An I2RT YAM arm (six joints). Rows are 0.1 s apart.
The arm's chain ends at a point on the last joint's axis. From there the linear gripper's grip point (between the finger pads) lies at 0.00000 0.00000 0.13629 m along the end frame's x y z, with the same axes.
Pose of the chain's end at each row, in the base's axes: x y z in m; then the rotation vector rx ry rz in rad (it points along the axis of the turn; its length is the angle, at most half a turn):
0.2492 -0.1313 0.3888 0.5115 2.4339 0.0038
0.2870 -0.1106 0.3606 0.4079 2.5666 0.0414
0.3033 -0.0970 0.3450 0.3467 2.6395 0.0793
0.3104 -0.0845 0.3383 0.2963 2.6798 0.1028
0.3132 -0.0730 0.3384 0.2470 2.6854 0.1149
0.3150 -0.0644 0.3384 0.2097 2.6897 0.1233
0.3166 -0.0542 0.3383 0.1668 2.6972 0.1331
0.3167 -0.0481 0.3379 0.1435 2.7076 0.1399
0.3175 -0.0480 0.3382 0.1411 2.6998 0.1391
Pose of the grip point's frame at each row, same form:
0.3305 -0.1480 0.2807 0.5115 2.4339 0.0038
0.3571 -0.1177 0.2439 0.4079 2.5666 0.0414
0.3665 -0.0976 0.2242 0.3467 2.6395 0.0793
0.3696 -0.0811 0.2156 0.2963 2.6798 0.1028
0.3723 -0.0674 0.2157 0.2470 2.6854 0.1149
0.3738 -0.0571 0.2157 0.2097 2.6897 0.1233
0.3748 -0.0450 0.2154 0.1668 2.6972 0.1331
0.3736 -0.0377 0.2145 0.1435 2.7076 0.1399
0.3754 -0.0377 0.2153 0.1411 2.6998 0.1391

